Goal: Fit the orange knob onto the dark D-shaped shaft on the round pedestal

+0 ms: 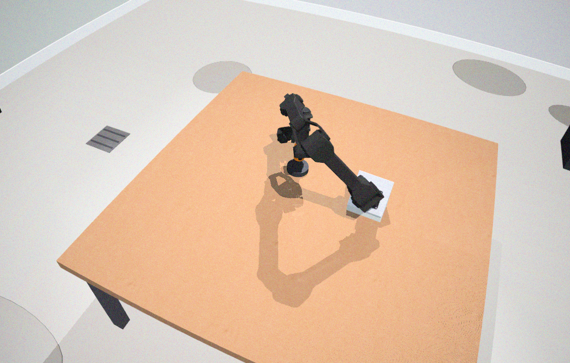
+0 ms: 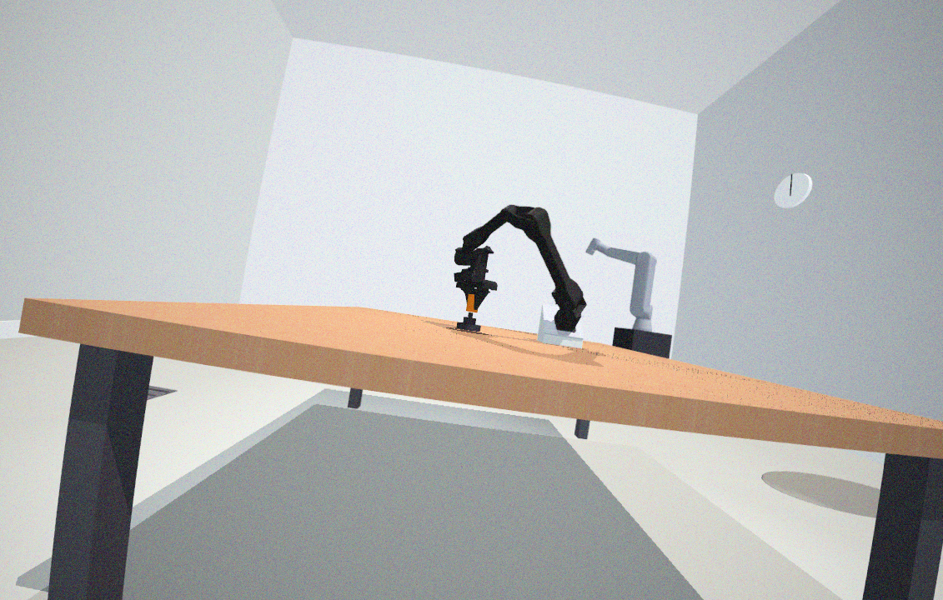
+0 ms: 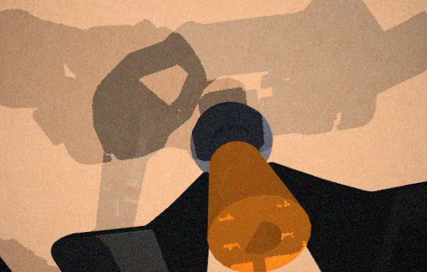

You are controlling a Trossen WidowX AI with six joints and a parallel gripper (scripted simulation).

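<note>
Right now the orange knob is 2 cm above my gripper tip. Also, from my gripper tip: pedestal: 4 cm below.
</note>
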